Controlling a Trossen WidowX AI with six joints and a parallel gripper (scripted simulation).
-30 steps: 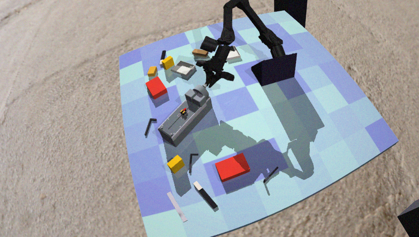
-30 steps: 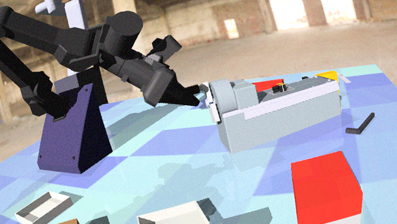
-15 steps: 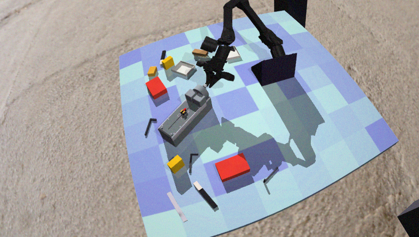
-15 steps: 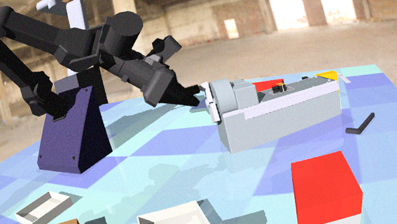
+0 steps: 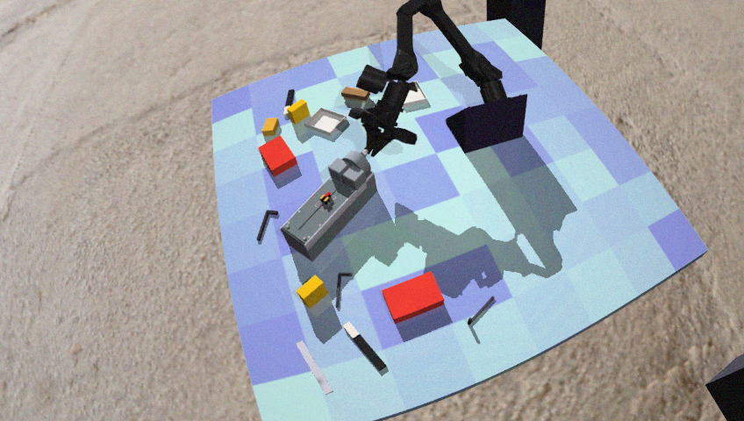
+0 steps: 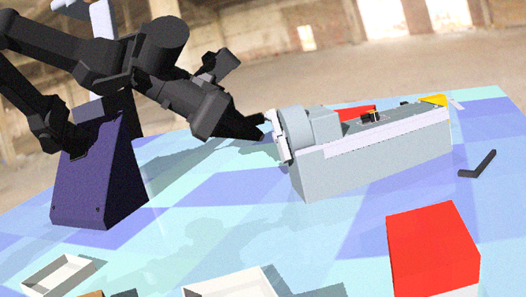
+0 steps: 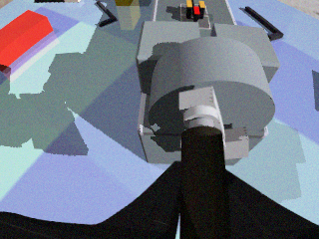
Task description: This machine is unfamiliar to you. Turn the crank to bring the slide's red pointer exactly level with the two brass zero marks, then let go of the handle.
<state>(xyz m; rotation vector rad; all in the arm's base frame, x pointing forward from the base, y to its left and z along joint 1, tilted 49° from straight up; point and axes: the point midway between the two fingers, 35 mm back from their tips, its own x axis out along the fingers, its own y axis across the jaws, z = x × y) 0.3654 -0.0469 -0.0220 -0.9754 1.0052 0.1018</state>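
Right now my gripper tip is 2 cm past the dark crank handle, 1 cm to the left of it and 3 cm below it. Round my gripper tip: red pointer: 14 cm ahead, 7 cm to the left, 1 cm below; tan block: 7 cm behind, 35 cm to the right, 8 cm below.
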